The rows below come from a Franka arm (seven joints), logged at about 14 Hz.
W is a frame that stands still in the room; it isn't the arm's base.
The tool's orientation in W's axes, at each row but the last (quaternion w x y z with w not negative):
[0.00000 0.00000 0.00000 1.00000]
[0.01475 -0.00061 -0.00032 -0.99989]
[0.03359 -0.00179 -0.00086 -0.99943]
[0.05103 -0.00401 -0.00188 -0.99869]
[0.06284 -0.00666 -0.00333 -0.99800]
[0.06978 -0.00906 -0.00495 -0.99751]
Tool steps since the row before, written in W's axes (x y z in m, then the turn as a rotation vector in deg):
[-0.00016 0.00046 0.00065 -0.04 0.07 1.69]
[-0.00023 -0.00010 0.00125 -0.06 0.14 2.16]
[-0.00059 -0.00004 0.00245 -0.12 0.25 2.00]
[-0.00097 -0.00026 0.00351 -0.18 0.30 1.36]
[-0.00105 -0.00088 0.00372 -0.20 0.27 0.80]
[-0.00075 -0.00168 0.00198 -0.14 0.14 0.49]
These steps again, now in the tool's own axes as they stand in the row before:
[0.00016 -0.00046 0.00065 0.04 -0.07 1.69]
[0.00023 0.00009 0.00125 0.06 -0.14 2.16]
[0.00060 0.00000 0.00245 0.11 -0.25 2.00]
[0.00102 0.00017 0.00350 0.16 -0.31 1.36]
[0.00120 0.00076 0.00370 0.18 -0.29 0.80]
[0.00101 0.00158 0.00195 0.13 -0.15 0.49]

